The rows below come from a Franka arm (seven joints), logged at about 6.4 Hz.
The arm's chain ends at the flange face. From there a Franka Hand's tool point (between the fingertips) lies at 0.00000 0.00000 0.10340 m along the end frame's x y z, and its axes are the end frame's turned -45 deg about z.
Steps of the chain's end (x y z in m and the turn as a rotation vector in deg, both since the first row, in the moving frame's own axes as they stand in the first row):
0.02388, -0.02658, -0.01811, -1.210, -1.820, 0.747
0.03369, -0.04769, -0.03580, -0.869, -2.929, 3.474
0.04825, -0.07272, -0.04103, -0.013, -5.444, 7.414
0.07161, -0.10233, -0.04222, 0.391, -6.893, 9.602
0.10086, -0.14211, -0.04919, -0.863, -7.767, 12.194
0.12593, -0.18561, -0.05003, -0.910, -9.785, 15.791
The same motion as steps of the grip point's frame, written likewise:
0.03182, -0.00271, -0.01819, 0.431, -2.143, 0.747
0.05278, -0.01267, -0.03595, 1.457, -2.686, 3.474
0.07905, -0.02465, -0.04150, 3.840, -3.859, 7.414
0.11553, -0.03164, -0.04297, 5.151, -4.598, 9.602
0.16184, -0.03905, -0.05015, 4.882, -6.102, 12.194
0.20843, -0.05519, -0.05154, 6.276, -7.563, 15.791

